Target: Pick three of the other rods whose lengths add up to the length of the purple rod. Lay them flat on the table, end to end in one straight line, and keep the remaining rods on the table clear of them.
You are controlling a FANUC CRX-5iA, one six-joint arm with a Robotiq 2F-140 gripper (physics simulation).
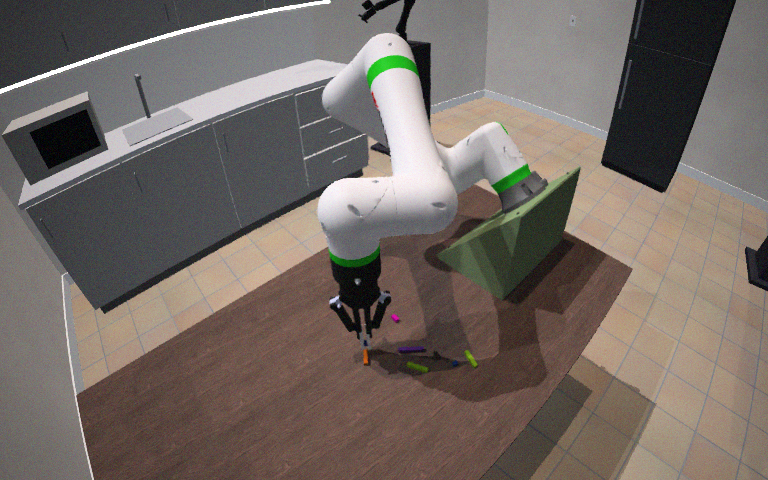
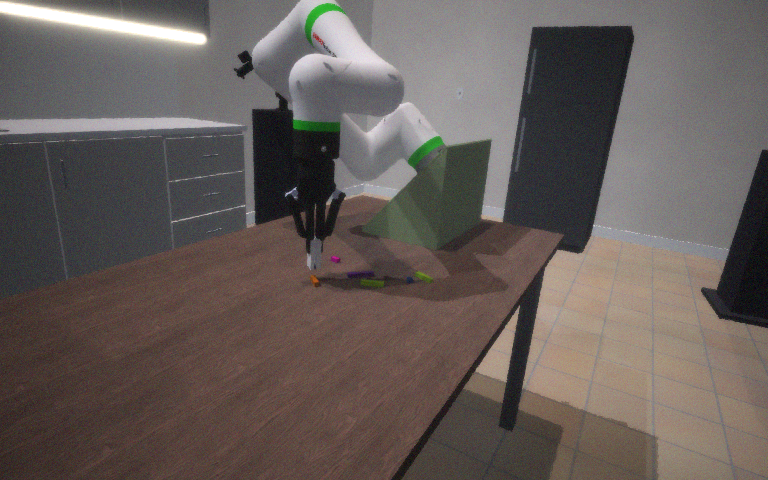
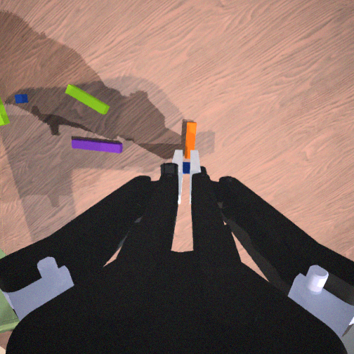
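Seen in the pictures: gripper, between the fingertips: [image 1: 365, 345] [image 2: 314, 267]; arm's base, origin of its link: [image 1: 524, 201].
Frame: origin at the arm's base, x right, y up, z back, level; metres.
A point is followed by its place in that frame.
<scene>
My gripper [image 1: 365, 341] @[x 0.117, y -0.149, z -0.573 m] [image 2: 314, 266] @[x 0.117, y -0.149, z -0.573 m] [image 3: 186, 162] is shut on a short blue rod [image 3: 186, 167], low over the table at the near end of the orange rod [image 1: 365, 357] @[x 0.103, y -0.168, z -0.592 m] [image 2: 314, 280] @[x 0.101, y -0.168, z -0.597 m] [image 3: 190, 140]. Whether the two rods touch is unclear. The purple rod [image 1: 411, 349] @[x 0.033, y -0.169, z -0.506 m] [image 2: 360, 274] @[x 0.033, y -0.171, z -0.509 m] [image 3: 96, 145] lies flat to the side. One lime rod [image 1: 417, 367] @[x -0.010, y -0.169, z -0.539 m] [image 2: 372, 283] @[x -0.010, y -0.172, z -0.540 m] [image 3: 87, 99] lies near it; another lime rod [image 1: 470, 358] @[x -0.097, y -0.168, z -0.445 m] [image 2: 423, 277] @[x -0.098, y -0.172, z -0.448 m] [image 3: 3, 114] lies beyond the second blue rod [image 1: 454, 363] @[x -0.074, y -0.168, z -0.479 m] [image 2: 409, 280] @[x -0.075, y -0.172, z -0.481 m] [image 3: 21, 98]. A magenta rod [image 1: 395, 318] @[x 0.124, y -0.168, z -0.454 m] [image 2: 335, 259] @[x 0.125, y -0.171, z -0.456 m] lies behind.
The brown wooden table [image 1: 226, 396] @[x 0.278, y -0.178, z -0.900 m] [image 2: 226, 367] @[x 0.060, y -0.178, z -0.919 m] [image 3: 275, 75] carries the rods. A green wedge-shaped stand [image 1: 535, 237] @[x -0.084, y -0.023, z -0.110 m] [image 2: 464, 192] @[x -0.091, y -0.042, z -0.059 m] bears the arm's base at the table's back right. The arm's shadow falls over the lime, purple and second blue rods.
</scene>
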